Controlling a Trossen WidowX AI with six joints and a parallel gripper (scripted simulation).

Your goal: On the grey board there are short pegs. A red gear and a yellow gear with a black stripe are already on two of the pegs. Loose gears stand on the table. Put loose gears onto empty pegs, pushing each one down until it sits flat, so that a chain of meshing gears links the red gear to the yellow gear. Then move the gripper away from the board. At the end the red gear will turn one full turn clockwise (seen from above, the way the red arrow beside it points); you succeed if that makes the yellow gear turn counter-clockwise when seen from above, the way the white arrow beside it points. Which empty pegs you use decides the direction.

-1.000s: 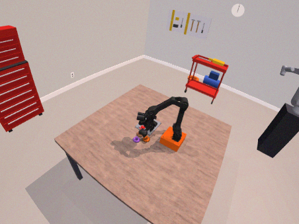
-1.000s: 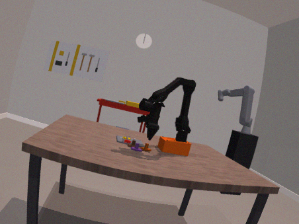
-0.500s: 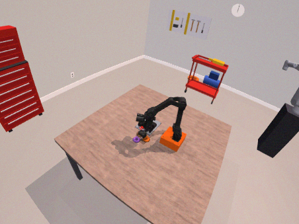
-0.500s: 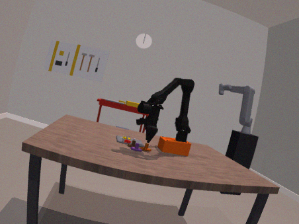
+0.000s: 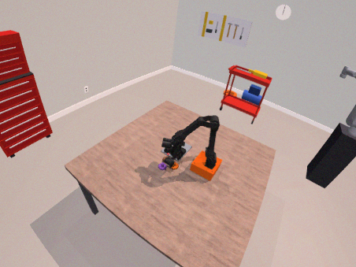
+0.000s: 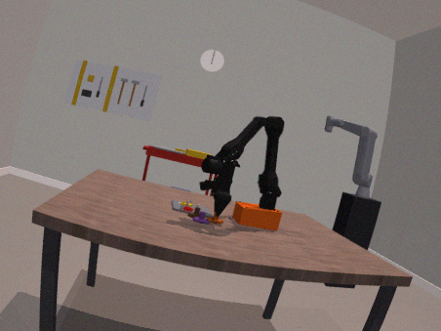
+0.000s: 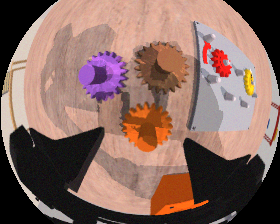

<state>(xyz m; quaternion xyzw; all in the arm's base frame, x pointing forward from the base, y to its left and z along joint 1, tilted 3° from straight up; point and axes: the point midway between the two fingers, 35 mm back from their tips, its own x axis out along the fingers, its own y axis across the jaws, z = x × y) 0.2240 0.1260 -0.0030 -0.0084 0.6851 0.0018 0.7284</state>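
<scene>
Right now the orange gear is 2 cm below my gripper tip. Also, from my gripper tip: purple gear: 6 cm ahead, 6 cm to the left, 2 cm below; then red gear: 11 cm ahead, 9 cm to the right, 2 cm below; then brown gear: 8 cm ahead, 1 cm to the right, 2 cm below.
</scene>
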